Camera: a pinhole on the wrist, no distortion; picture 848 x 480 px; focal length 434.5 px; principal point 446.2 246.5 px. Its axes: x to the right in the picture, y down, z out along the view. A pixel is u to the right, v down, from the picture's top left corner.
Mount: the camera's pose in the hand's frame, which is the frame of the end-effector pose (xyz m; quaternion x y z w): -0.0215 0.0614 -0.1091 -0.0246 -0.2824 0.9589 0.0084
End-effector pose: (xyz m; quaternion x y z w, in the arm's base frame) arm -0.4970 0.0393 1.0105 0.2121 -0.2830 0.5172 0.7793
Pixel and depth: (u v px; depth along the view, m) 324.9 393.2 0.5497
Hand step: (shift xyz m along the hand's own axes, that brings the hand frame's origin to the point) 0.1028 -0.3967 0.2582
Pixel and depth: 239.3 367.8 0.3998
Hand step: 0.1476 -0.2545 0.1740
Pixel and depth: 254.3 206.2 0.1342
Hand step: 0.0307 -0.0026 0.0128
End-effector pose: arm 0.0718 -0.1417 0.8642 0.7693 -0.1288 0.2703 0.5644
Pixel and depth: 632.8 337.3 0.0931
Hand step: -0.0663 -0.0041 -0.0432
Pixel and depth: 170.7 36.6 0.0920
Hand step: 0.0321 0.0472 -0.0053
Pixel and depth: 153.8 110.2 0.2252
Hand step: 0.1183 -0.0057 0.1246
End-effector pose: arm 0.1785 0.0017 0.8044 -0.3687 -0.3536 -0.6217 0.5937
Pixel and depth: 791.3 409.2 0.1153
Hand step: -0.1190 -0.0345 -0.0396
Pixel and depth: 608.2 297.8 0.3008
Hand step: -0.1492 -0.1279 0.1193
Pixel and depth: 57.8 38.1 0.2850
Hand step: 0.2184 0.0144 0.2150
